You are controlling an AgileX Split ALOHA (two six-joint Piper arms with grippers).
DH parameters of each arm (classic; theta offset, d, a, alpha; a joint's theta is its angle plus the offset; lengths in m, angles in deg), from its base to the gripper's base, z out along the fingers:
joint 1: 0 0.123 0 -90
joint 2: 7.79 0 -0.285 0
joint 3: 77.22 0 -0.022 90
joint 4: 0 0.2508 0 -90
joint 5: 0 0 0.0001 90
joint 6: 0 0.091 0 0
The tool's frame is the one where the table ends.
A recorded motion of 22 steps. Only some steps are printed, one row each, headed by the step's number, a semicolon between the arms.
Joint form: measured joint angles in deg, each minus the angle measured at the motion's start. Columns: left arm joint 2, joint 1, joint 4, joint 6, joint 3, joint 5; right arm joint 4, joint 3, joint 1, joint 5, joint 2, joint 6.
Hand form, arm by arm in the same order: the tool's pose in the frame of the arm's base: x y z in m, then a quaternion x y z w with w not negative. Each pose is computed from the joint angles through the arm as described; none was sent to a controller.
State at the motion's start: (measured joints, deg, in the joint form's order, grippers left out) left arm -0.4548 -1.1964 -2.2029 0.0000 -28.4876 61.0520; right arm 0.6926 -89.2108 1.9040 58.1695 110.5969 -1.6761
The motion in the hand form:
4: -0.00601 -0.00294 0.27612 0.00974 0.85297 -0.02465 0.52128; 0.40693 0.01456 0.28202 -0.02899 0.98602 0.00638 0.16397
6: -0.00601 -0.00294 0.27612 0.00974 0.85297 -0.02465 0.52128; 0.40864 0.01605 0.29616 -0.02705 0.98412 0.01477 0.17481
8: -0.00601 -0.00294 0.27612 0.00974 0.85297 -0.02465 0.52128; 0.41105 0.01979 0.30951 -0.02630 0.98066 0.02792 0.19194
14: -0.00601 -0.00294 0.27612 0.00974 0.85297 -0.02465 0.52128; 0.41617 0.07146 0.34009 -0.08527 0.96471 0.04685 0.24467
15: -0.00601 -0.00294 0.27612 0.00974 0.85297 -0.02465 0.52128; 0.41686 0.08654 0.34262 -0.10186 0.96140 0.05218 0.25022
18: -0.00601 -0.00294 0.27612 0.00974 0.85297 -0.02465 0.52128; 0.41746 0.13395 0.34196 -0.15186 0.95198 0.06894 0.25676
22: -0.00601 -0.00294 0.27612 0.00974 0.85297 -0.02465 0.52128; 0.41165 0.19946 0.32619 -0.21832 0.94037 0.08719 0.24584
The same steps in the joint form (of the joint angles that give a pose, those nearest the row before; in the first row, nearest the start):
4: 0.00 0.00 0.00 0.00 0.00 0.00; 0.03 -6.95 0.00 5.59 -2.08 0.00
6: 0.00 0.00 0.00 0.00 0.00 0.00; 1.01 -9.89 0.00 7.35 -2.16 0.00
8: 0.00 0.00 0.00 0.00 0.00 0.00; 2.50 -12.65 0.21 8.09 -2.16 0.00
14: 0.00 0.00 0.00 0.00 0.00 0.00; 2.92 -20.28 7.13 8.16 -1.08 0.00
15: 0.00 0.00 0.00 0.00 0.00 0.00; 2.98 -21.80 9.11 8.21 -0.38 0.00
18: 0.00 0.00 0.00 0.00 0.00 0.00; 3.25 -25.79 15.14 8.22 2.41 0.00
22: 0.00 0.00 0.00 0.00 0.00 0.00; 3.42 -29.79 23.20 8.21 7.04 0.00

